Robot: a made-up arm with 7 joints.
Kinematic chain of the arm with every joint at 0, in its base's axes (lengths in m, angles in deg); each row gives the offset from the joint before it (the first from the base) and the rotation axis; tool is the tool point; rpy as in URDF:
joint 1: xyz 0 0 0.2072 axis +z
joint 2: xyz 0 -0.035 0.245 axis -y
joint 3: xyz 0 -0.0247 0.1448 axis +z
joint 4: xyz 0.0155 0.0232 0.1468 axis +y
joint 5: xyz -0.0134 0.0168 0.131 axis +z
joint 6: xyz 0 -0.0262 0.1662 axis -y
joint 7: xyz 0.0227 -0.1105 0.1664 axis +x
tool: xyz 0 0 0 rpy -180 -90 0
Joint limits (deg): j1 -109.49..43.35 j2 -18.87..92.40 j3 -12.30..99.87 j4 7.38..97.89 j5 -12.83..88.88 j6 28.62..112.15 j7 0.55..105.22
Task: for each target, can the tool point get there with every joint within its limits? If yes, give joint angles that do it. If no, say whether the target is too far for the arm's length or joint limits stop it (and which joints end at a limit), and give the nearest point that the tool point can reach.
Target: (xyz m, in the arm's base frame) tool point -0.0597 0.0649 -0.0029
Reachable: no: joint limits stop it (at a limit: joint 2, joint 3, joint 4, joint 5, joint 6) | nearest point -0.2710 0.2947 0.3929 | short by 0.504 m
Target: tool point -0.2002 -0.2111 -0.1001
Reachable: no: joint limits stop it (at a limit: joint 2, joint 3, joint 4, joint 5, joint 6) | nearest point -0.3921 -0.4134 0.2674 | short by 0.461 m
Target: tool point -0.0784 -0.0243 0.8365
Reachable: yes | joints 16.25 68.22 36.60 86.00 79.99 105.18 43.79
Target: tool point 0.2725 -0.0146 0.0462
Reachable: no: joint limits stop it (at a limit: joint 2, joint 3, joint 4, joint 5, joint 6) | nearest point 0.3998 -0.0214 0.3929 | short by 0.369 m
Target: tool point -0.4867 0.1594 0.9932
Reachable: yes | joints -37.69 60.19 -0.71 36.53 11.07 35.06 53.35
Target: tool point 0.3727 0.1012 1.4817
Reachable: no: too far | nearest point 0.2725 0.0575 1.1708 | short by 0.330 m
